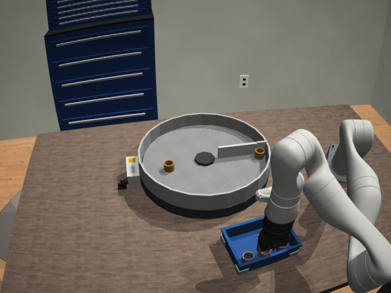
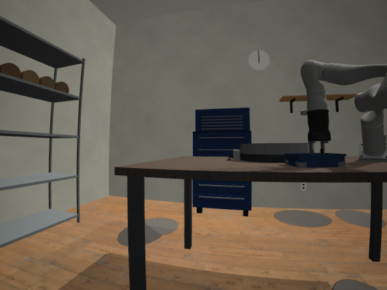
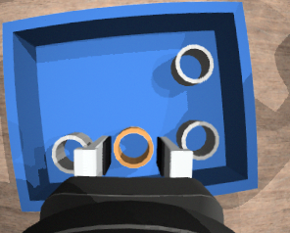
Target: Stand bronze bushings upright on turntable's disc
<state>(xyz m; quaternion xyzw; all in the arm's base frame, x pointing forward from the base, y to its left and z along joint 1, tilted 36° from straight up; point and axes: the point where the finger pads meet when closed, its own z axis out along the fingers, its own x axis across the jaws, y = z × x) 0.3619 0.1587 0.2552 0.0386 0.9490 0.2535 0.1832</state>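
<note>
Now: hand 3 cm to the left of the blue crate and 3 cm above it. Also, from my hand: turntable (39 cm to the right, 9 cm ahead).
</note>
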